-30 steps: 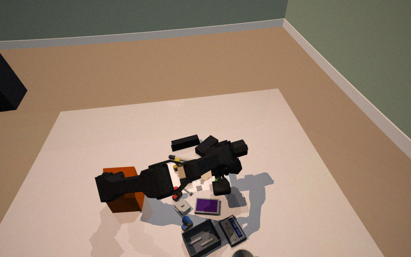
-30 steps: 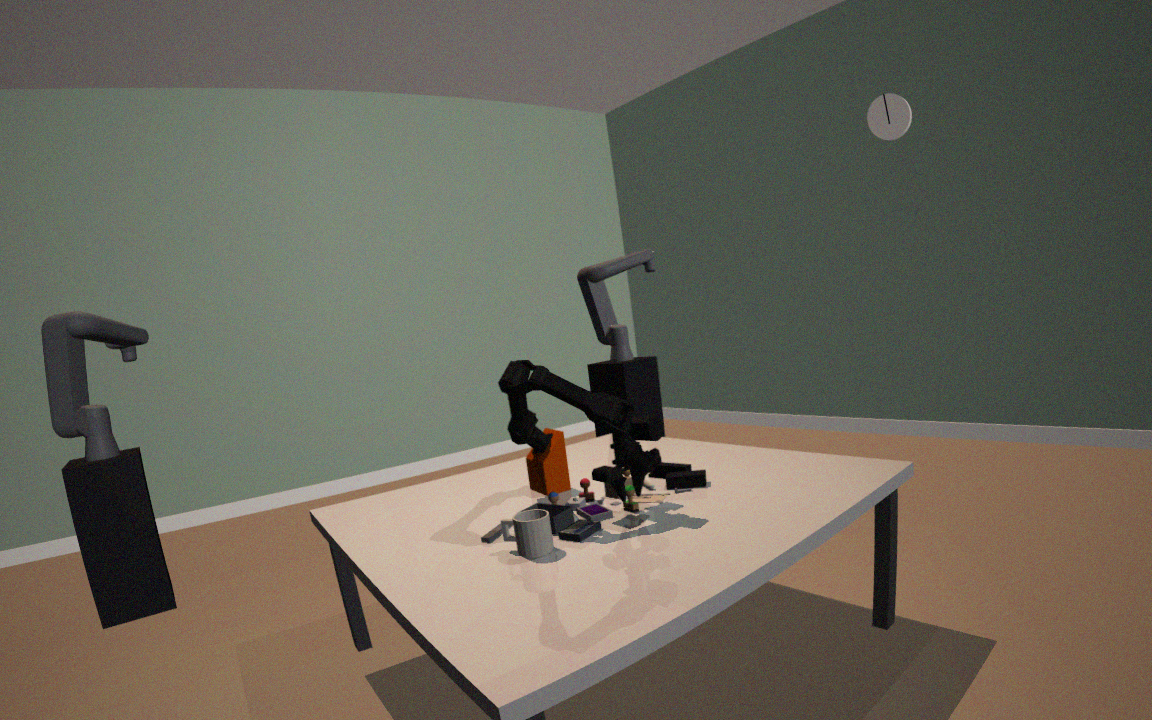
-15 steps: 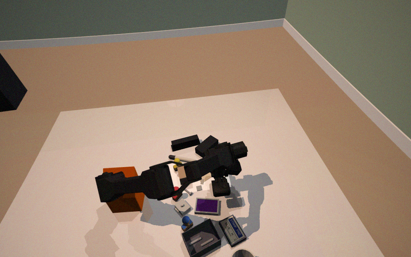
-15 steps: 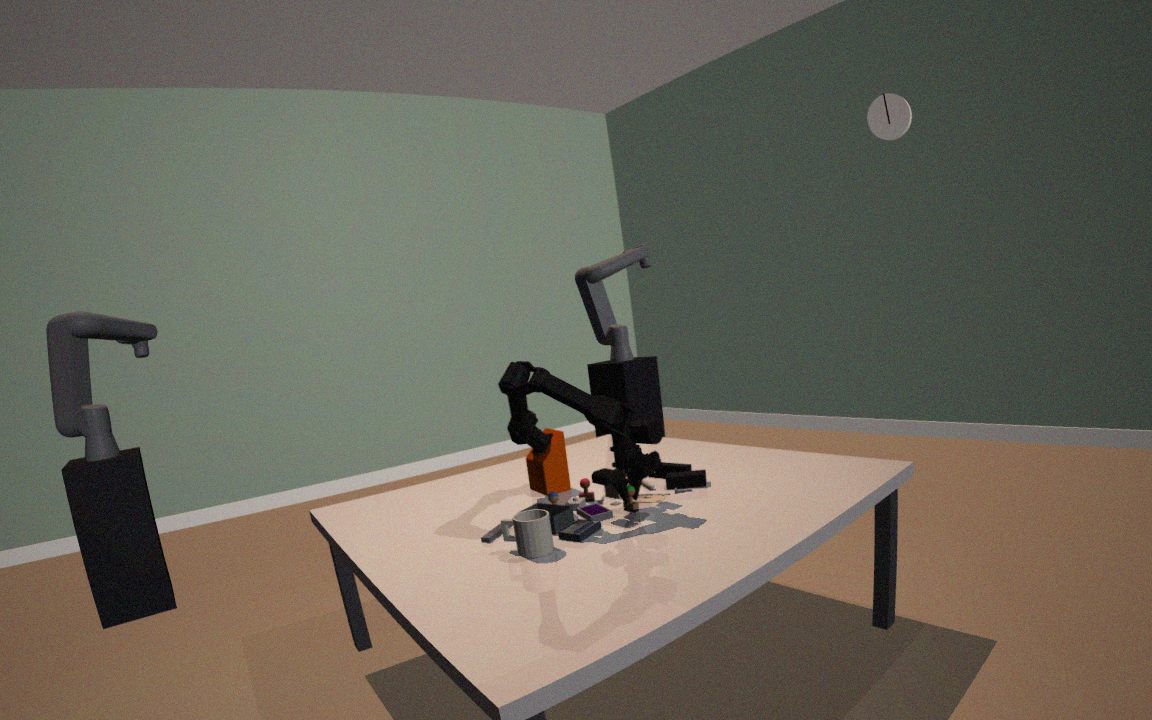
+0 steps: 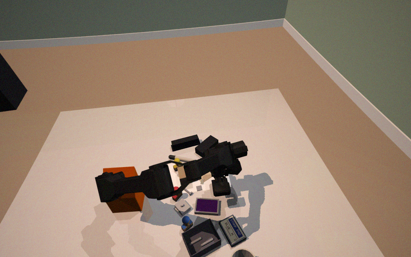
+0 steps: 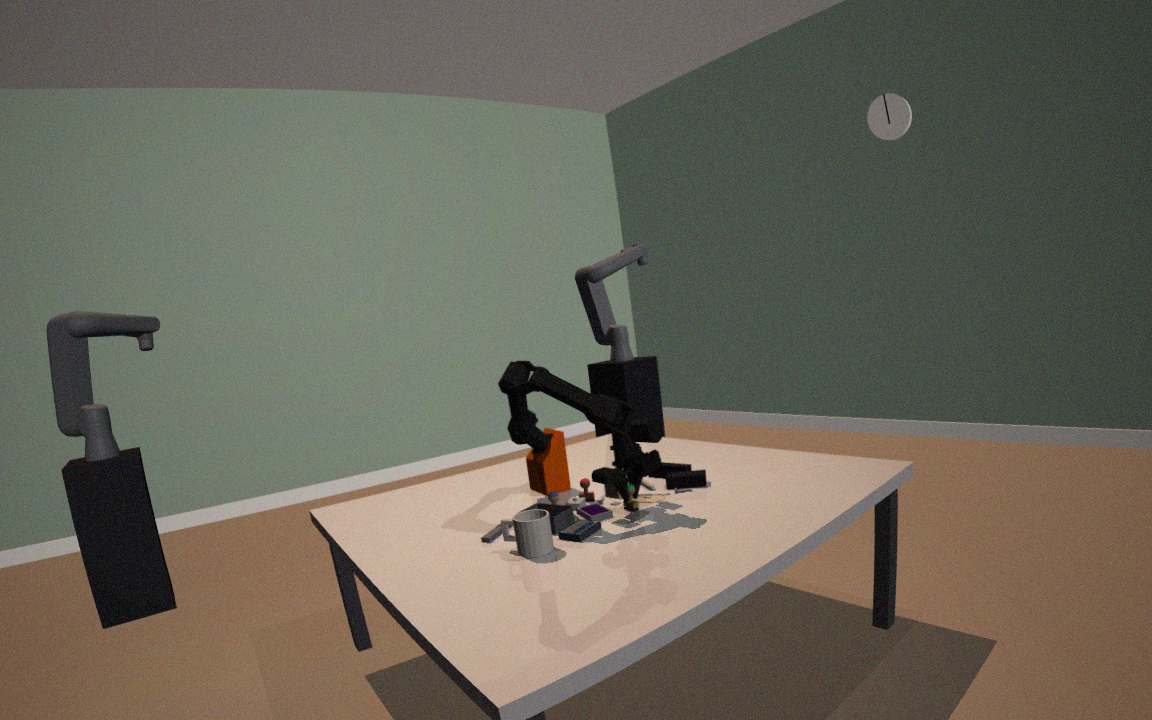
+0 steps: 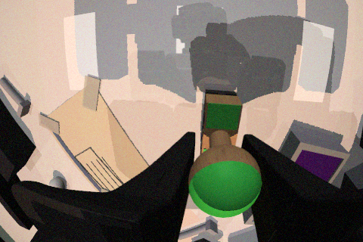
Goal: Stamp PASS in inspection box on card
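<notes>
Now: gripper tip 7 cm to the left of the purple ink pad, 6 cm past it and 2 cm above it. The rest, counted from my gripper tip: tan block (13 cm behind, 8 cm to the left, 1 cm below); then green-knobbed PASS stamp (right at my gripper tip); then tan card (9 cm to the left, 3 cm below, 3 cm behind).
</notes>
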